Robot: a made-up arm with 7 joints.
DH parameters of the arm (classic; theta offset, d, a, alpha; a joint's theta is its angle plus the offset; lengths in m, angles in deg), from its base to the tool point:
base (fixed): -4.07 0 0 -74.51
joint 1: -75.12 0.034 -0.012 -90
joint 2: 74 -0.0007 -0.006 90
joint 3: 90 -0.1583 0.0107 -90
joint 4: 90 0.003 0.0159 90
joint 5: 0 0.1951 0.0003 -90
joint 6: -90 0 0.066 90
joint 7: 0 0.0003 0 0
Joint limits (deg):
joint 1: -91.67..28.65
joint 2: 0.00..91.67
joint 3: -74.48..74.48
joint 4: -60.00..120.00
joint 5: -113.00..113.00
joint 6: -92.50..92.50
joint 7: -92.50..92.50
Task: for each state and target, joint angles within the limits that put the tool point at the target. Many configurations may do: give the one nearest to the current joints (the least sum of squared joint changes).
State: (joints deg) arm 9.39 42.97 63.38 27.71 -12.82 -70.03 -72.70
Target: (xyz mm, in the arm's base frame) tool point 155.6 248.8 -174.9
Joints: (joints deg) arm -4.87 22.58 35.91 26.93 -5.32 -69.69 -72.70
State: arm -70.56 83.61 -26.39 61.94 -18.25 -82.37 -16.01
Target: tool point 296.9 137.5 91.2
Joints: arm -77.38 66.67 -32.33 40.34 -14.80 -86.83 -16.01
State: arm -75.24 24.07 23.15 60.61 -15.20 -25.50 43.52
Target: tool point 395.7 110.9 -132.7
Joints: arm -70.37 17.98 22.82 71.78 -15.42 -17.71 43.52
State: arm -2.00 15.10 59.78 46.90 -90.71 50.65 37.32
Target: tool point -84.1 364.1 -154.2
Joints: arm 28.65 26.97 74.48 27.83 -96.24 29.27 37.32
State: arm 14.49 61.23 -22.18 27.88 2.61 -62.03 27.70
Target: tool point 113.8 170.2 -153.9
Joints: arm 26.24 74.03 -5.20 2.81 -2.01 -91.27 27.70
